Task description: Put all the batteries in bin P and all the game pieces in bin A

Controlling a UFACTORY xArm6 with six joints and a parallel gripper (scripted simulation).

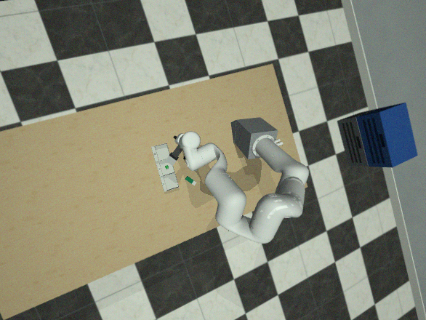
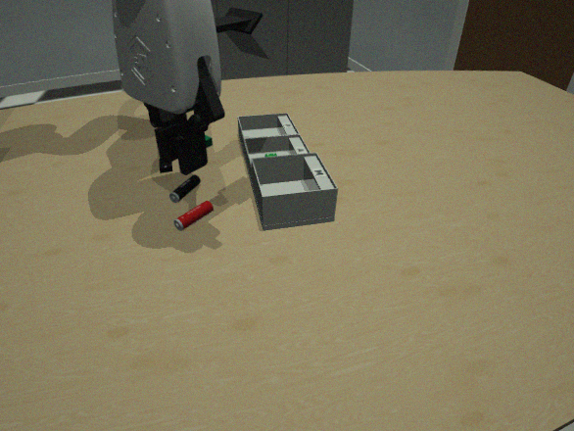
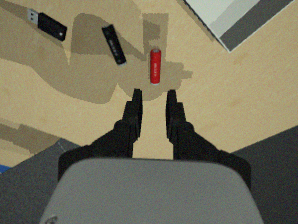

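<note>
My gripper is now 9 cm above the red battery. From my hand the other things lie so: bin: 13 cm ahead, 8 cm to the left, 7 cm below; black battery: 6 cm to the left, 9 cm below; green die: 12 cm ahead, 8 cm to the left, 8 cm below.
</note>
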